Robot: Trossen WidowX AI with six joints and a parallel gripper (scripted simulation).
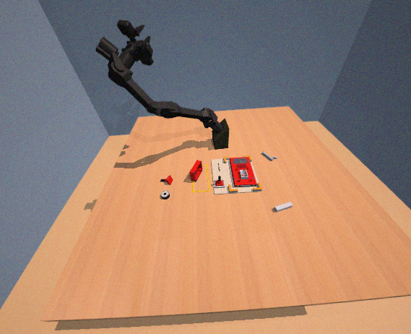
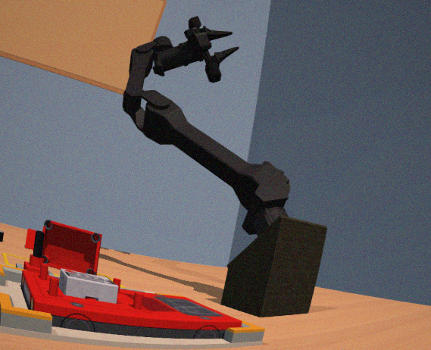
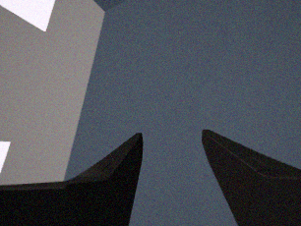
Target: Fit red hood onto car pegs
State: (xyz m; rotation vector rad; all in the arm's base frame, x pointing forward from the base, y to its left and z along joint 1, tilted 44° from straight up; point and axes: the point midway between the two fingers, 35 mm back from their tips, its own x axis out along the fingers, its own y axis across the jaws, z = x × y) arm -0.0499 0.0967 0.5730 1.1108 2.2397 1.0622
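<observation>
Right now my gripper tip is 560 mm above the red hood, 360 mm short of it and 120 mm to the right of it. From my gripper tip the other things lie so: black wheel: 590 mm below, 470 mm ahead, 50 mm to the right; white jig plate: 580 mm below, 410 mm ahead, 330 mm to the left; grey engine block: 570 mm below, 440 mm ahead, 360 mm to the left.
</observation>
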